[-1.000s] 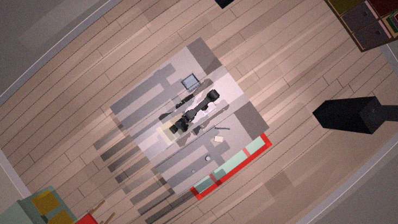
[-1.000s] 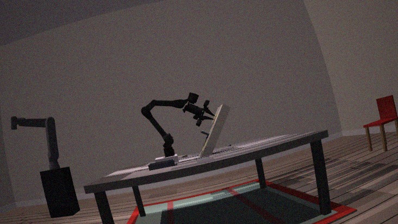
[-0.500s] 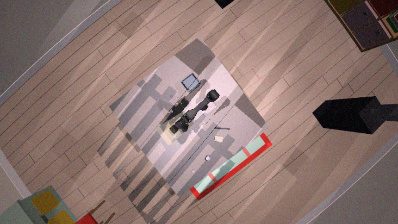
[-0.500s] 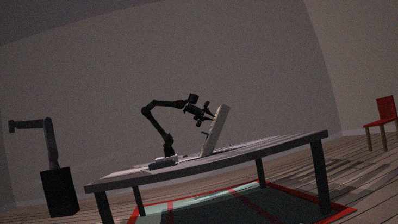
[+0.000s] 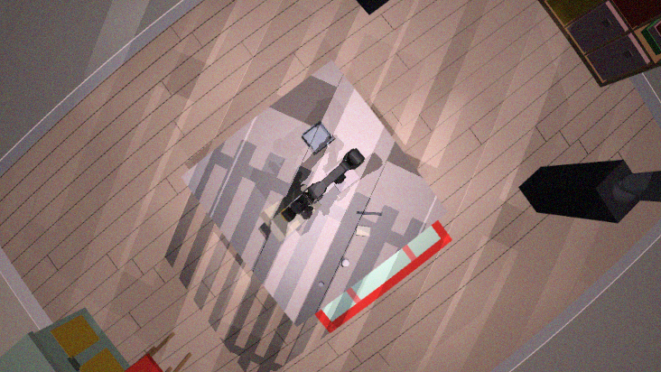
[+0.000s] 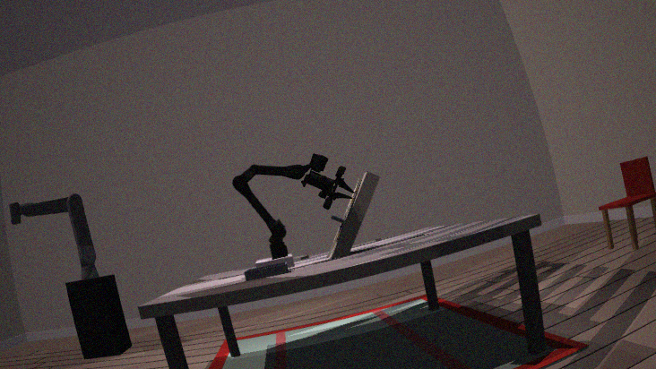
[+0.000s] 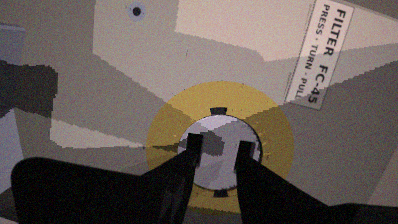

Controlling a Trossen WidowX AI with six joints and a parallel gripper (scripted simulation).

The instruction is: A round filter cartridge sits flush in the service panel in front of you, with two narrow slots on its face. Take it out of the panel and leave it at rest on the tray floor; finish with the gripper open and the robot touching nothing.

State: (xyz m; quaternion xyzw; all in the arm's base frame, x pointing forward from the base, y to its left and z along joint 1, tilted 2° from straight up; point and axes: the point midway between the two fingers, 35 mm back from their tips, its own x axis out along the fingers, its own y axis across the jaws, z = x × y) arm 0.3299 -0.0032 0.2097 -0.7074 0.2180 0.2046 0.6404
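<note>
The round grey filter cartridge lies 2 cm ahead of my gripper tip and 1 cm below it. From my gripper tip the other things lie so: blue-grey square tray (42 cm behind, 27 cm to the right, 23 cm below); then beige service panel (3 cm behind, 9 cm below); then pale block (26 cm behind, 40 cm to the left, 23 cm below).
</note>
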